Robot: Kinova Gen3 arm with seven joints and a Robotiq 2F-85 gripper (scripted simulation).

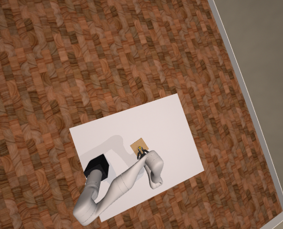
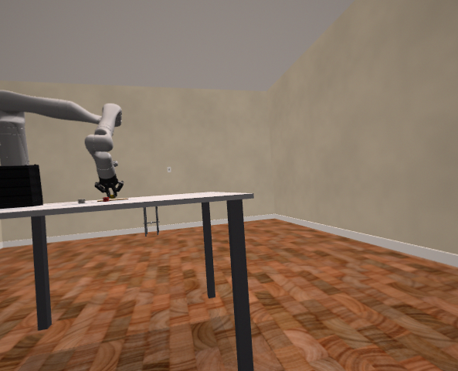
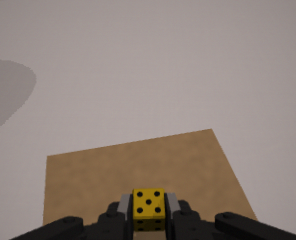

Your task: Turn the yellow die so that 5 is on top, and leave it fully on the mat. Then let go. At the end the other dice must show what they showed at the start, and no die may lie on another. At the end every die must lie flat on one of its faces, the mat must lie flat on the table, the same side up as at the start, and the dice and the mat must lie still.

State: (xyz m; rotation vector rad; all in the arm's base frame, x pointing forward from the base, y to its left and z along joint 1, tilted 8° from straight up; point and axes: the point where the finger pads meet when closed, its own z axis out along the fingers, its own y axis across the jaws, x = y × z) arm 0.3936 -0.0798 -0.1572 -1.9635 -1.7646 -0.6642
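Now: hand 1 cm to the right of the yellow die and 1 cm above it. Round my hand: white die (12 cm behind, 12 cm to the right, 2 cm below); then tan mat (1 cm to the left, 3 cm below); then red die (2 cm behind, 13 cm to the right, 2 cm below).
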